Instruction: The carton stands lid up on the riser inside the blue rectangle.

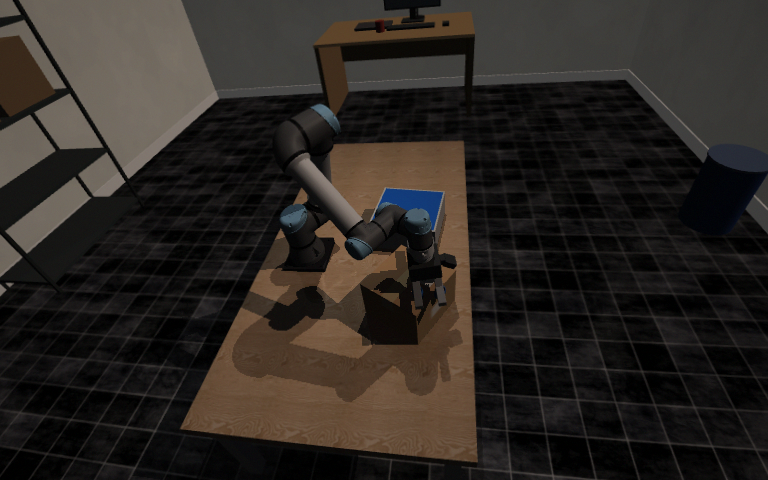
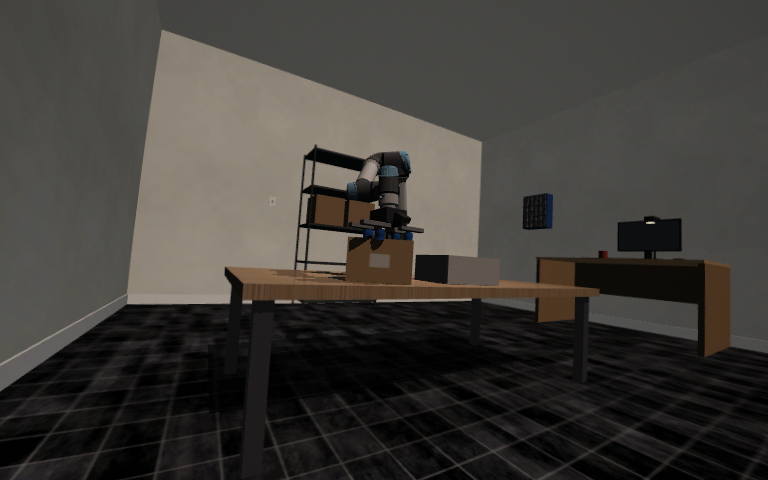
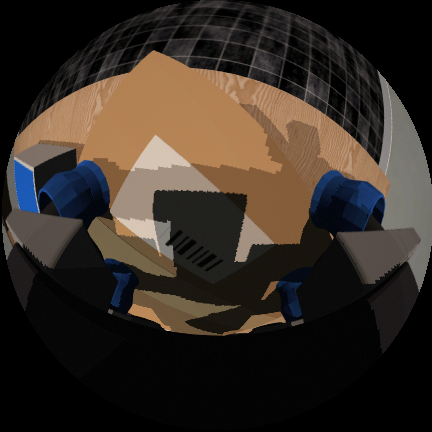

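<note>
The brown carton [image 1: 394, 316] [image 2: 379, 260] [image 3: 181, 120] stands on the wooden table [image 1: 322, 403] [image 2: 296, 284] near its right edge, with its labelled lid facing up. My suction gripper [image 1: 428, 294] [image 2: 388, 234] [image 3: 209, 241] rests on the lid with its blue cups touching it, and the suction holds the carton. The grey riser [image 1: 440, 216] [image 2: 456, 270] [image 3: 48, 155] with the blue rectangle [image 1: 411, 202] [image 3: 26, 185] on top stands just behind the carton, and nothing stands on it.
The arm's base [image 1: 307, 255] is bolted to the table left of the carton. A desk [image 1: 394, 35] [image 2: 622, 273] with a monitor stands at the far wall. A black shelf rack [image 2: 333, 157] holding boxes stands by the wall behind the table.
</note>
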